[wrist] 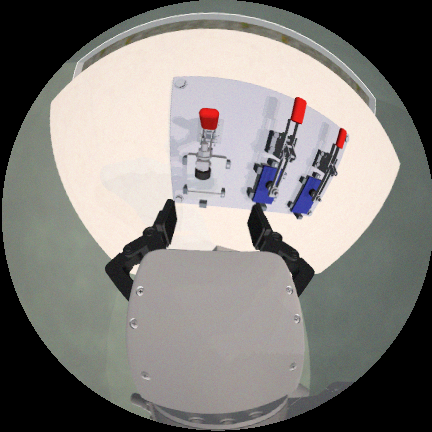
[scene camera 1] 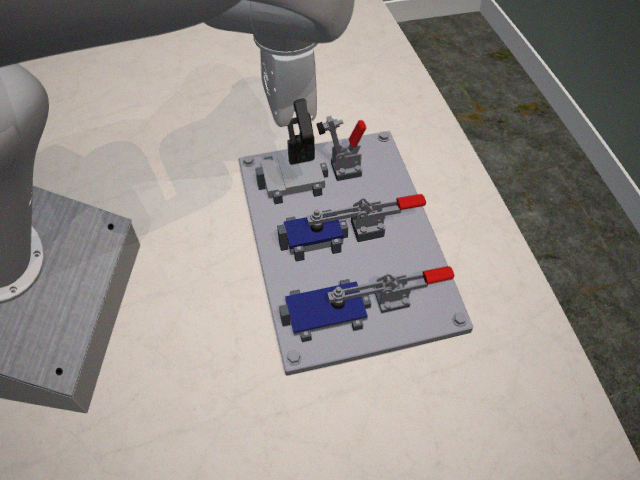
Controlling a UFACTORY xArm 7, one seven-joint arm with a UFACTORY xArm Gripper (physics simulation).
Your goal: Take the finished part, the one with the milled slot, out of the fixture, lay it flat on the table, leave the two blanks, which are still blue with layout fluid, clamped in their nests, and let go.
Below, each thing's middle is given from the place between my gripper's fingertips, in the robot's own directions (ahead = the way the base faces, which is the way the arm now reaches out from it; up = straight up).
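Finished part [scene camera 1: 280, 175]: my hand is 90 mm above it and 20 mm to the right of it. Fixture plate [scene camera 1: 409, 246]: 110 mm below my hand, 100 mm to the right of it and 40 mm ahead of it. Going by their middles, the finished part is the nearest to my hand of the things named here.
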